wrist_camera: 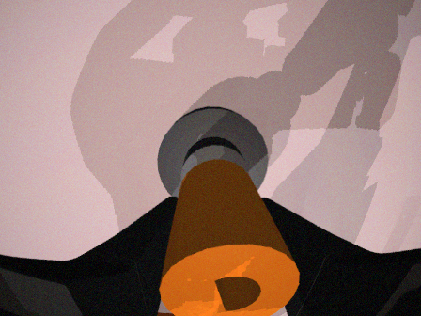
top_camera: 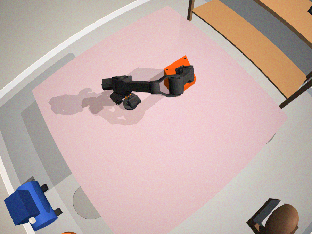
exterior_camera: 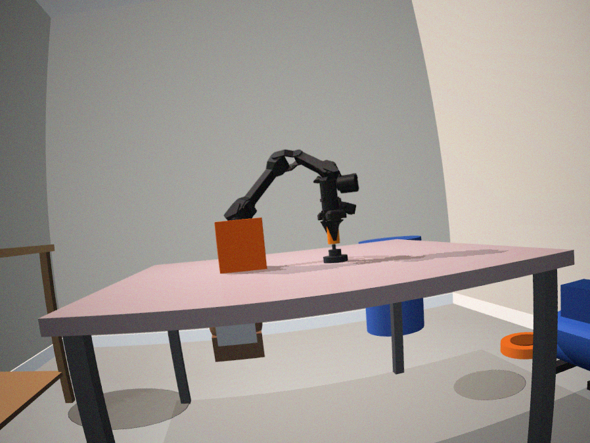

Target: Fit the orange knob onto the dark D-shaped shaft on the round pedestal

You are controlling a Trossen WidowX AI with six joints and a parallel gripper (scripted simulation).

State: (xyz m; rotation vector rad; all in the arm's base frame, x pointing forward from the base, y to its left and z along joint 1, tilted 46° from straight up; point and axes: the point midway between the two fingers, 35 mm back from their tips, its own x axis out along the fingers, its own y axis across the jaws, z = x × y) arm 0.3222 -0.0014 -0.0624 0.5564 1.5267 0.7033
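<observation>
Right now my gripper tip is 20 mm below the orange knob. Round my gripper tip: pedestal 40 mm below.
</observation>
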